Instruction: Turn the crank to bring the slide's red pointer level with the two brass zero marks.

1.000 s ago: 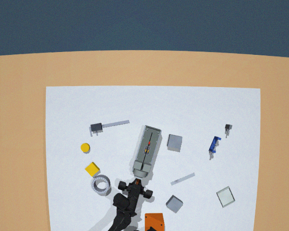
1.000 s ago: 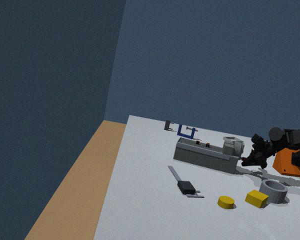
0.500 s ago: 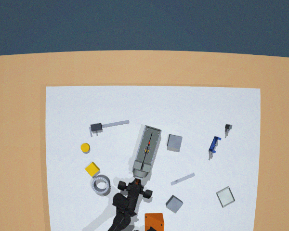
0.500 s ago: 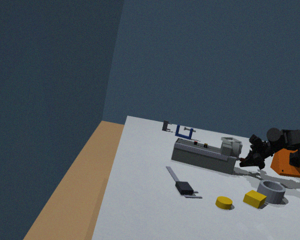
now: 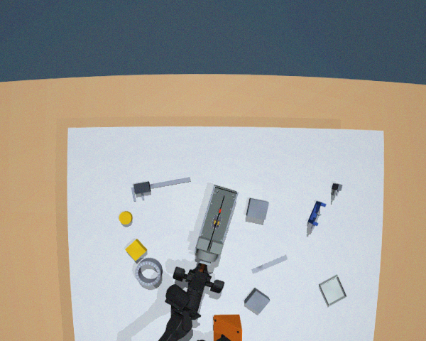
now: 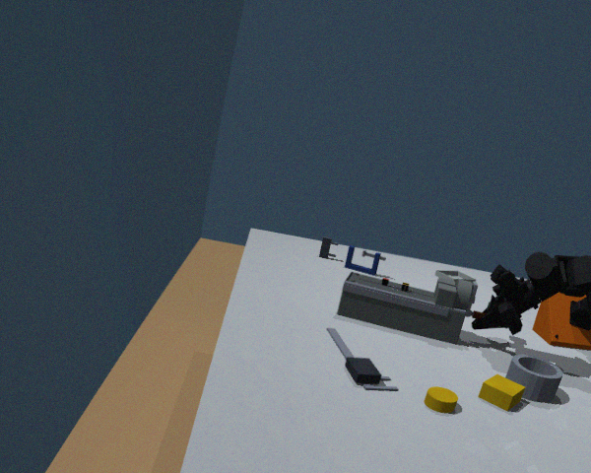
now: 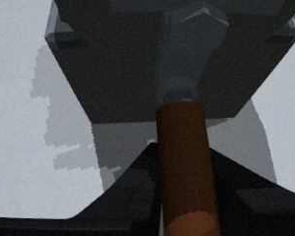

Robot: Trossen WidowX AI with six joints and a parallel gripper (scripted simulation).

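Right now the brown crank handle is 20 mm behind my gripper tip and 30 mm above it. Round my gripper tip: flat grey bar: 260 mm to the right, 30 mm below; then red pointer: 210 mm ahead, 30 mm to the right, 50 mm above; then yellow block: 270 mm to the left, 20 mm below.
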